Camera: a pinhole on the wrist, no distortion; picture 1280 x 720 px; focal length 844.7 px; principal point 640.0 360.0 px. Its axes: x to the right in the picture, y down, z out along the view. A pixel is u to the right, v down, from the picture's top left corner.
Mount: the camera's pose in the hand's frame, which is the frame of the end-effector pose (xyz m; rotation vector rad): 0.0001 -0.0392 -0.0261 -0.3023 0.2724 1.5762
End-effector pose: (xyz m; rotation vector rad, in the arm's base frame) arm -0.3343 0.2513 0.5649 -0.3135 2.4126 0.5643
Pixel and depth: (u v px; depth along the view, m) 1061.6 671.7 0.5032
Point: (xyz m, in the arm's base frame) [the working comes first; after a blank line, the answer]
In the camera's frame: 0.2512 0.1857 0.5032

-0.1232 0.7578 0.5611
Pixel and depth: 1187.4 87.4 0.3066
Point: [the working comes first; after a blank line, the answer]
In the camera's frame: 0.1987 -0.0989 0.3066

-0.3926 0.5607 0.4565
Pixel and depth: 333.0 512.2 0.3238
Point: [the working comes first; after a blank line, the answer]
In the camera's frame: -0.1177 0.0583 0.3238

-0.1051 0.3742 0.3689
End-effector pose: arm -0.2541 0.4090 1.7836 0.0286 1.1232 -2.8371
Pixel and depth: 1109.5 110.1 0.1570
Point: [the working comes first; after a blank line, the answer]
In the camera's frame: 0.0873 -0.0464 0.1570

-0.2846 0.2720 1.7793
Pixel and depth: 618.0 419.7 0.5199
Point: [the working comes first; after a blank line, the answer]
In the camera's frame: -0.0135 0.0367 0.5199

-0.1867 -0.0007 2.0339
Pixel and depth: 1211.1 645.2 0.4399
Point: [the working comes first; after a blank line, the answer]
In the camera's frame: 0.2974 0.1485 0.4399

-0.0504 -0.0513 1.7266
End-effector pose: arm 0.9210 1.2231 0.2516 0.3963 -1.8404 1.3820
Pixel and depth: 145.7 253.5 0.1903
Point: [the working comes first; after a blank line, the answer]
In the camera's frame: -0.1114 -0.0240 0.1903

0.8792 1.0259 0.2985
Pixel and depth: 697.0 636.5 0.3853
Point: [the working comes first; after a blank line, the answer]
In the camera's frame: 0.0260 0.1261 0.3853

0.8017 0.9445 0.0401
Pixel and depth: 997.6 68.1 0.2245
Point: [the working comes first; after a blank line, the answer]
In the camera's frame: 0.0950 -0.0776 0.2245

0.7294 1.1471 0.2008
